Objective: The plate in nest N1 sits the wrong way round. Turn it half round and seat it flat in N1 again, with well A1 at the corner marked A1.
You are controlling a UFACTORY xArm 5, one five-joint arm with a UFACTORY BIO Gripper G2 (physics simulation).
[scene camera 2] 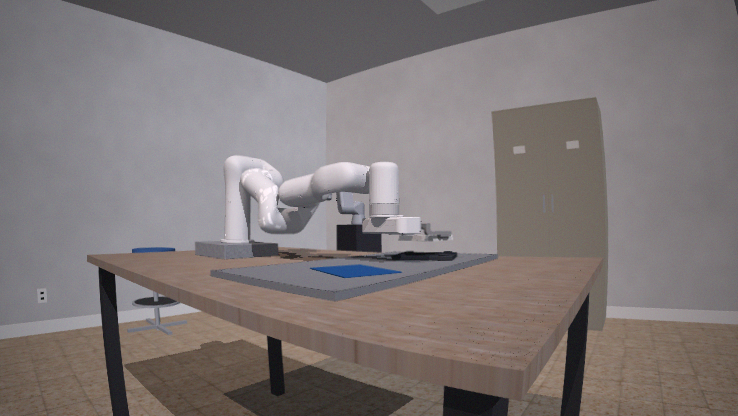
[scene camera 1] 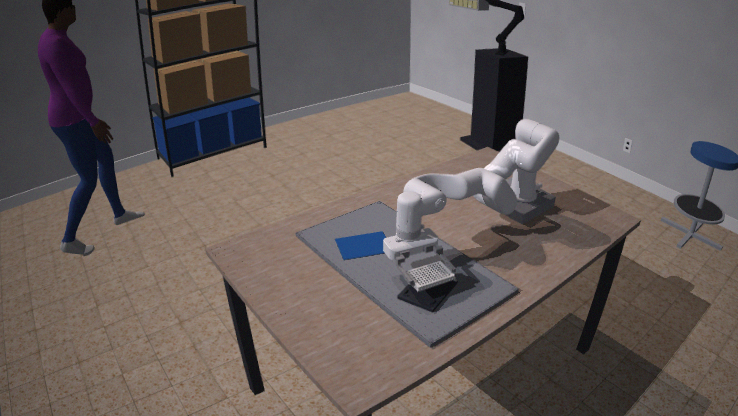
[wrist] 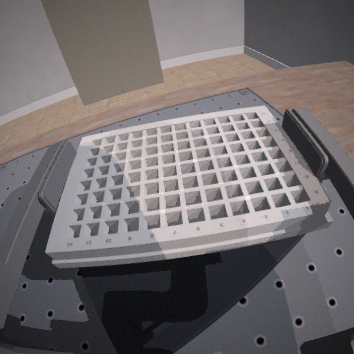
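The pale 96-well plate (scene camera 1: 431, 276) (scene camera 2: 424, 239) (wrist: 185, 172) hangs level above the black nest (scene camera 1: 427, 300) (scene camera 2: 423, 255) (wrist: 150, 282). A gap shows between them in the second scene view. The plate stands turned at an angle to the nest. My gripper (scene camera 1: 431, 272) (wrist: 182, 160) is shut on the plate, with one pad at each short end. In the wrist view, column numbers run along the plate's near edge, high numbers at the left and low ones at the right. The nest's A1 mark cannot be made out; the plate and shadow cover part of the nest.
The nest stands on a grey perforated board (scene camera 1: 356, 219) (scene camera 2: 268, 279) (wrist: 310, 250) on the wooden table (scene camera 1: 289, 268) (scene camera 2: 465, 310). A flat blue rectangle (scene camera 1: 360, 245) (scene camera 2: 356, 270) lies on the board beside the nest. A person (scene camera 1: 67, 87) stands on the floor beyond the table.
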